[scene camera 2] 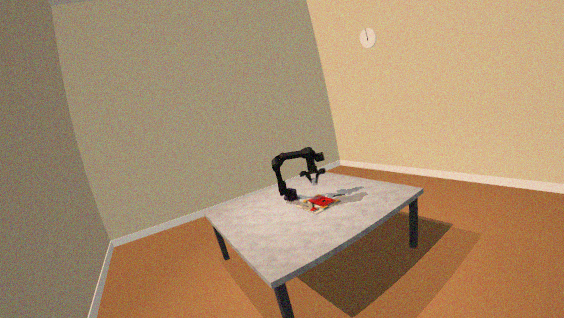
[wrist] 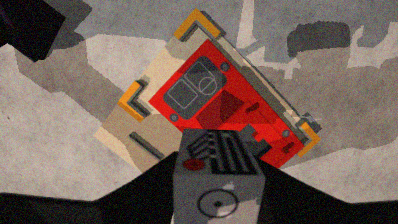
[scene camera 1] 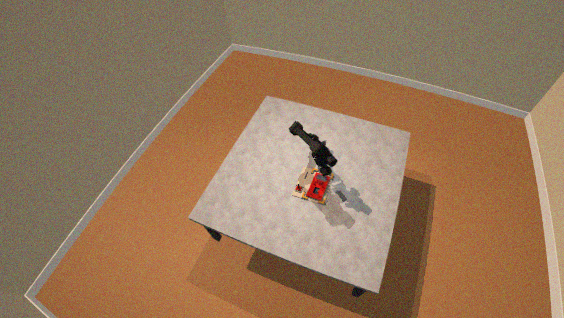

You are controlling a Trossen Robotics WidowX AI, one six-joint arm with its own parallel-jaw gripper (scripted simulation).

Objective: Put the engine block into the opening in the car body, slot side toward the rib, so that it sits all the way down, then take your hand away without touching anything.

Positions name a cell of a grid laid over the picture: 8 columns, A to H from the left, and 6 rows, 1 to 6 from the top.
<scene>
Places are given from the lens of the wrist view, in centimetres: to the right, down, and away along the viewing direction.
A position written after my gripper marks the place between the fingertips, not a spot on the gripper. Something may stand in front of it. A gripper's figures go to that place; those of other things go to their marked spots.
my gripper (wrist: E5): 1, 3, 10
tan base plate (wrist: C4): -9, 3, 26
</scene>
